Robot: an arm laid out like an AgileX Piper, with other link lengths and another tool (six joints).
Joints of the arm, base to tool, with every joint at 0 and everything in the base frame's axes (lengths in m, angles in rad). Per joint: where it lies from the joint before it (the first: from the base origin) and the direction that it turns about. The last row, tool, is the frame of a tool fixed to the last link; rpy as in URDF.
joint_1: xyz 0.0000 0.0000 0.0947 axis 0 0 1
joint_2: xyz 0.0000 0.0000 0.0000 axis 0 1 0
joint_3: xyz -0.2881 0.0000 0.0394 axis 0 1 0
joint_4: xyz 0.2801 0.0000 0.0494 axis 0.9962 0 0.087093
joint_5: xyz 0.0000 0.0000 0.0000 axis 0 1 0
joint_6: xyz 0.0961 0.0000 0.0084 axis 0.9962 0 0.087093
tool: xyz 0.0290 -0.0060 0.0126 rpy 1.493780 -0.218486 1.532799
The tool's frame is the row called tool.
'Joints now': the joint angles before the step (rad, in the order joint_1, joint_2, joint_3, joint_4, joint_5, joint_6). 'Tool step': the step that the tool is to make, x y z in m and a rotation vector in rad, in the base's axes. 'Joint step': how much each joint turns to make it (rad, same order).
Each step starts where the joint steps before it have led.
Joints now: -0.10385 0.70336 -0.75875 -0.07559 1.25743 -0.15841
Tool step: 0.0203 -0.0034 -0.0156 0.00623 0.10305 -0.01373
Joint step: 0.00034 0.11772 -0.00757 -0.01031 -0.00589 0.01488
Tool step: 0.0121 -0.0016 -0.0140 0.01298 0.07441 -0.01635
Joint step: -0.00105 0.07937 0.00089 0.00011 -0.00357 0.01646
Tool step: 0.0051 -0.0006 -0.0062 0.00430 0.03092 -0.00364
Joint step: -0.00023 0.03431 0.00009 0.00006 -0.00291 0.00380
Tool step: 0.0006 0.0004 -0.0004 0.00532 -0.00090 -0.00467
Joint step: 0.00006 0.00227 0.00002 0.00424 -0.00226 0.00472
